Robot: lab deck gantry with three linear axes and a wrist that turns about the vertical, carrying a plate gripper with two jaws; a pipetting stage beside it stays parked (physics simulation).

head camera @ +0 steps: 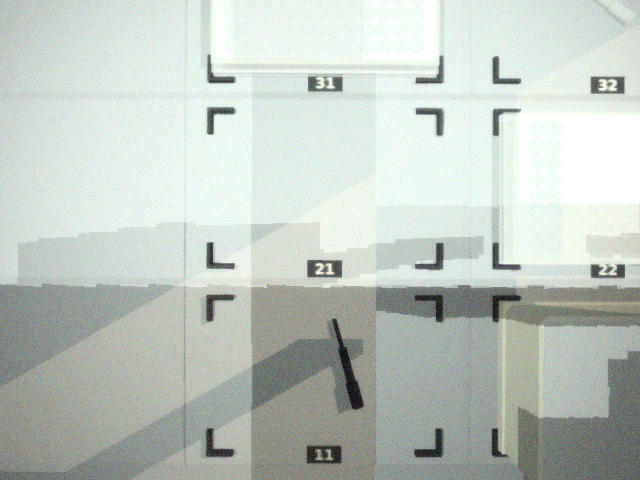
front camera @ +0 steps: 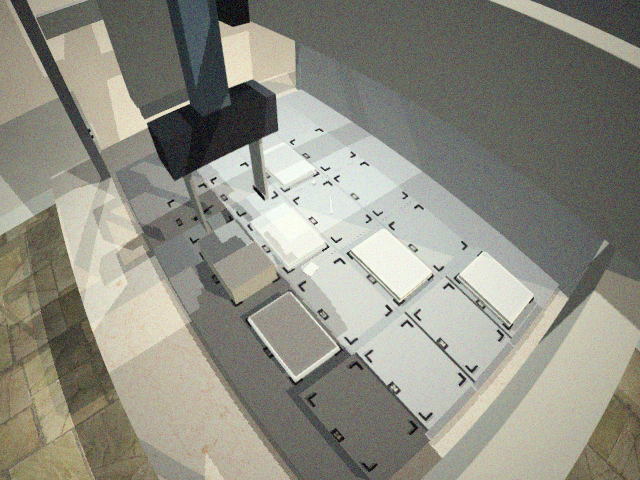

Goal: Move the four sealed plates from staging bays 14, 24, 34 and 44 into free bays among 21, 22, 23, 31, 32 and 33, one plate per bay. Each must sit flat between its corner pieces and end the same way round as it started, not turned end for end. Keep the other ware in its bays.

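Places are measured from the robot's base along level axes (x ahead, y left, z up), in centimetres.
Pixels of known places: gripper, fingertip midpoint: (front camera: 233, 208); robot's base, link origin: (head camera: 212, 449) (front camera: 169, 203).
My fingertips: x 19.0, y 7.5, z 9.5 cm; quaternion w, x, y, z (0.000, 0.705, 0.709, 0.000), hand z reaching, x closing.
Ahead of a thing's pixels: the offset from my fingertips to its top centre. "pt": to the spot under its first point.
My gripper (front camera: 234, 213) is open, its two jaws wide apart with no plate between them, over the left part of the deck; it does not show in the head view. White plates sit in bay 31 @[pt dy +18.6, dx -11.1, dz -8.0 cm] (front camera: 289, 164) (head camera: 325, 31), bay 22 @[pt dy +7.2, dx +5.2, dz -8.0 cm] (front camera: 289, 237) (head camera: 578, 165), bay 33 @[pt dy +17.6, dx +20.7, dz -8.1 cm] (front camera: 391, 264) and bay 44 @[pt dy +27.8, dx +36.8, dz -6.6 cm] (front camera: 495, 289). They look flat; seals cannot be told apart. Bay 14 @[pt dy -2.7, dx +35.7, dz -8.0 cm] (front camera: 361, 408), bay 24 @[pt dy +8.6, dx +36.0, dz -8.0 cm] (front camera: 418, 361), bay 34 @[pt dy +18.8, dx +36.3, dz -8.0 cm] (front camera: 460, 322) and bay 23 @[pt dy +6.4, dx +20.6, dz -9.5 cm] (front camera: 341, 304) hold no plate. Bay 21 @[pt dy +8.6, dx -13.4, dz -9.5 cm] (head camera: 310, 170) holds no plate either.
A tall box @[dy -3.2, dx +3.8, dz -5.3 cm] (front camera: 240, 271) (head camera: 573, 372) stands in bay 12, and another plate @[dy -3.2, dx +20.2, dz -8.0 cm] (front camera: 293, 335) in bay 13. A black pen-like tool @[dy -2.4, dx -11.4, dz -8.7 cm] (head camera: 347, 364) lies in bay 11. A white pen-like tool @[dy +18.8, dx +2.8, dz -8.7 cm] (front camera: 330, 205) (head camera: 617, 10) lies in bay 32. A small white square @[pt dy +6.6, dx +12.0, dz -9.4 cm] (front camera: 310, 268) lies near bay 23's corner.
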